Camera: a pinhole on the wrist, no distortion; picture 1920 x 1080 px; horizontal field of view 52.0 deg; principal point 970.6 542.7 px. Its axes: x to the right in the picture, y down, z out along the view. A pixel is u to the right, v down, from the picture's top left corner.
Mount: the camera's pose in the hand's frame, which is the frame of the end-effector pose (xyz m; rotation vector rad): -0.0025 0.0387 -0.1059 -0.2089 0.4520 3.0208
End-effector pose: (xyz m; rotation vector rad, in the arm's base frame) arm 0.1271 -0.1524 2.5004 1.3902 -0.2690 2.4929
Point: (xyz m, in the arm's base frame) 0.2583 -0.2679 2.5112
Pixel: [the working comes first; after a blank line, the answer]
In the camera's frame: 0.0351 0.0523 0.2541

1242 948
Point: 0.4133 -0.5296 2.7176
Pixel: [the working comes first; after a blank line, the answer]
In the camera's frame: -0.0581 -0.0478 0.5953

779 384
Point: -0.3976 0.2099 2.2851
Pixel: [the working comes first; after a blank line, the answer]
In the camera's frame: -0.0673 0.0295 -0.5818

behind the camera
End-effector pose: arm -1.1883 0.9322 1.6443 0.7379 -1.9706 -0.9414
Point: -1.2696 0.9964 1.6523
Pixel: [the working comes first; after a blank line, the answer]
In the camera's frame: -0.0251 0.0407 0.1890

709 967
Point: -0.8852 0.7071 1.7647
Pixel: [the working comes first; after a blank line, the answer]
In the camera's frame: -0.0375 0.0189 -0.3045

behind the camera
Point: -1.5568 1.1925 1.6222
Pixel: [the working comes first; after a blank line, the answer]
In the camera's frame: -0.0470 0.0137 0.5363

798 593
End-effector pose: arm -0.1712 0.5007 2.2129 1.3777 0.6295 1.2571
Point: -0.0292 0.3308 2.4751
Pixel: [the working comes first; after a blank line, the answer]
In the camera's frame: -0.0149 -0.0967 0.3902

895 55
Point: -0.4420 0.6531 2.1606
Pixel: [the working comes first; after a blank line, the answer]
In the camera's frame: -0.0156 -0.0162 -0.2154

behind the camera
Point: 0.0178 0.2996 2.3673
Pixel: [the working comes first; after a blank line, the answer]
In the camera's frame: 0.0225 0.0188 0.3981

1082 635
